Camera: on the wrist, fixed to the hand. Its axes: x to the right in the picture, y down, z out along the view.
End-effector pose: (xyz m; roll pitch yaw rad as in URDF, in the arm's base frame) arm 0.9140 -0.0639 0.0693 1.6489 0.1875 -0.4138
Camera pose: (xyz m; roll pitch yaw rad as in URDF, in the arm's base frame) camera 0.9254 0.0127 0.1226 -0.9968 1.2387 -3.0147
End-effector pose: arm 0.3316 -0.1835 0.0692 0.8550 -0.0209 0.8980
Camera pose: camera 0.2452 -0.1523 0.0493 -0.0021 0.6065 -0.7782
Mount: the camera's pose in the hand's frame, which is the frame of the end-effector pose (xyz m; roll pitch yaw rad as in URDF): -0.0299 0.0426 -0.0783 0.0658 -0.2463 -1.6724
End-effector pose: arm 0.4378 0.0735 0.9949 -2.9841 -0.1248 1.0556
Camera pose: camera 0.4661 0.0133 1.0613 3.0666 0.1012 2.7134
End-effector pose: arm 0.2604 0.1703 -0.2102 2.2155 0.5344 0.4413
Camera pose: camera 0.2587 0.2104 -0.1252 -2.0472 0.8325 2.9740
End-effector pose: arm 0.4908 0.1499 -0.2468 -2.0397 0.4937 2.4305
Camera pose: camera 0.5698 0.1994 -0.2349 -2.4882 -0.7859 -2.6724
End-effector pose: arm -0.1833 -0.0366 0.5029 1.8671 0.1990 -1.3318
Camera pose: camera -0.1266 -0.0056 0.5712 -1.6915 1.2693 1.6456
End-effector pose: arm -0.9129 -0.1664 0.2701 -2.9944 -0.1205 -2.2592
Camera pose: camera -0.9300 -0.1028 0.3372 3.0718 0.1110 -0.6021
